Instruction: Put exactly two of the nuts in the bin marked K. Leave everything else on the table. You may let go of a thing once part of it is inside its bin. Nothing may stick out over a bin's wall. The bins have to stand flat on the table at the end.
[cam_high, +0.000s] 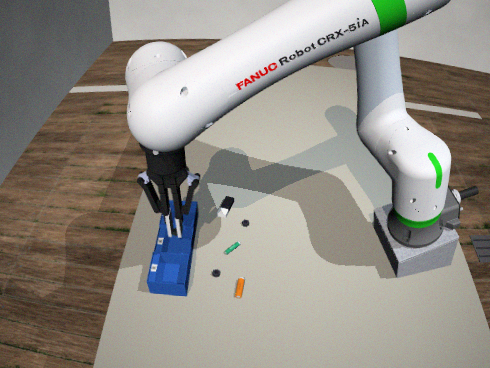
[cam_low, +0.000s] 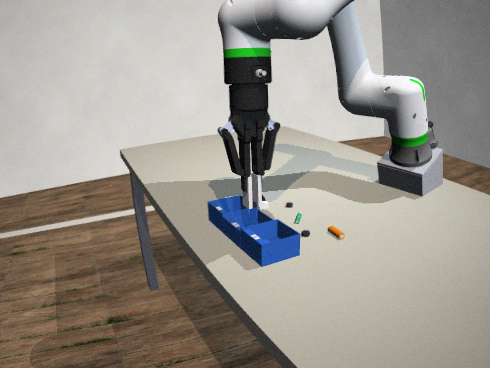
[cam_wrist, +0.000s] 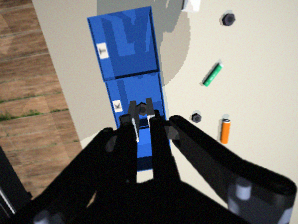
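The blue three-compartment bin lies 1 cm ahead of my hand and 8 cm below it. From my hand the other things lie so: white block: 12 cm behind, 13 cm to the right, 9 cm below; then green cylinder: 13 cm behind, 10 cm below; then orange cylinder: 13 cm behind, 12 cm to the left, 9 cm below.
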